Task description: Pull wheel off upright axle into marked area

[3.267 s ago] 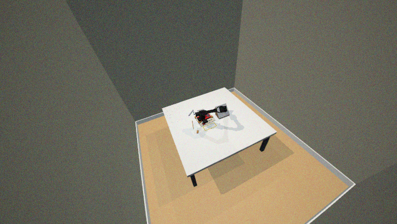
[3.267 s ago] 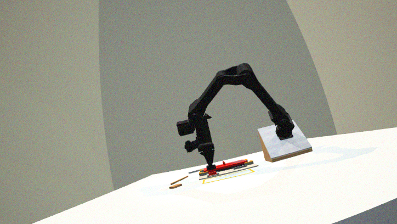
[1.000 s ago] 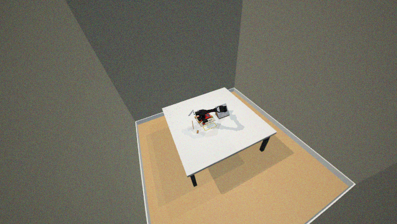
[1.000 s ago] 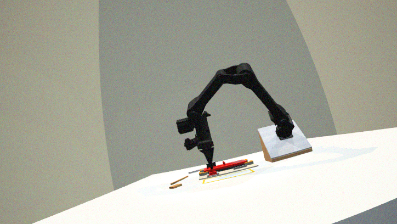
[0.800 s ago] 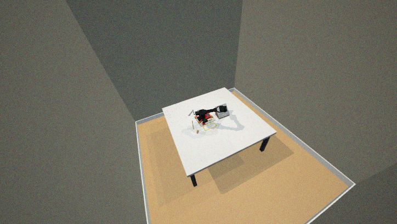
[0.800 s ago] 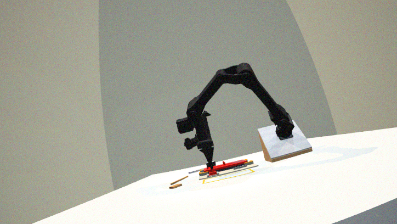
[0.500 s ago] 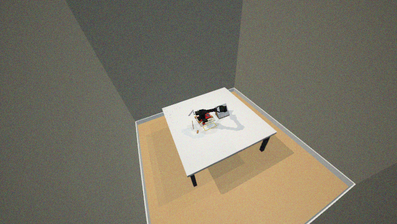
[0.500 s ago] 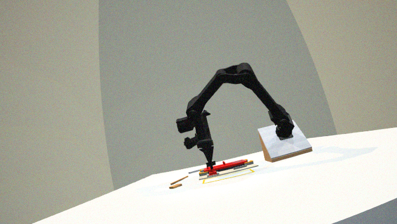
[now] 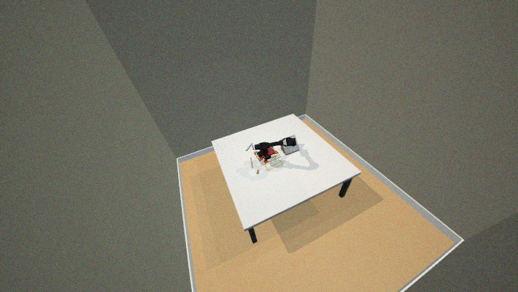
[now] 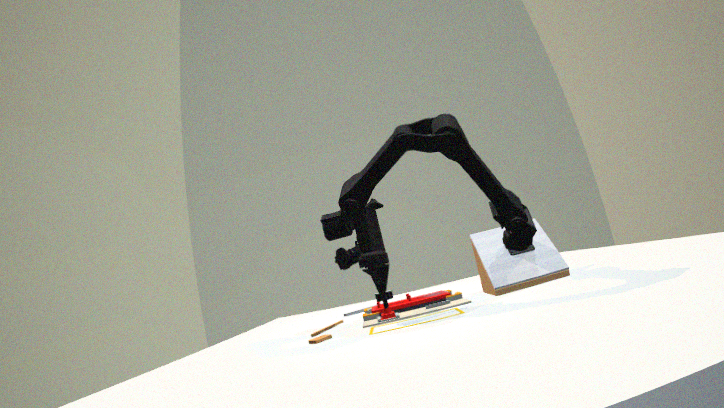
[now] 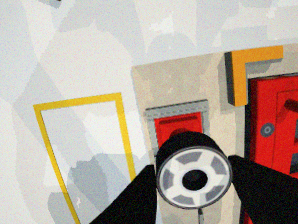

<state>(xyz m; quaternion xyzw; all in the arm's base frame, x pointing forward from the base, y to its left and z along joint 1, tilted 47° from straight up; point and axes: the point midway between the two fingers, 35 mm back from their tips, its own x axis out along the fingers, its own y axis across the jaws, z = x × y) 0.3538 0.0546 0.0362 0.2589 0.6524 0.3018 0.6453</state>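
Right now the upright black axle is 20 mm below my gripper tip. Round my gripper tip: wheel right at my gripper tip.
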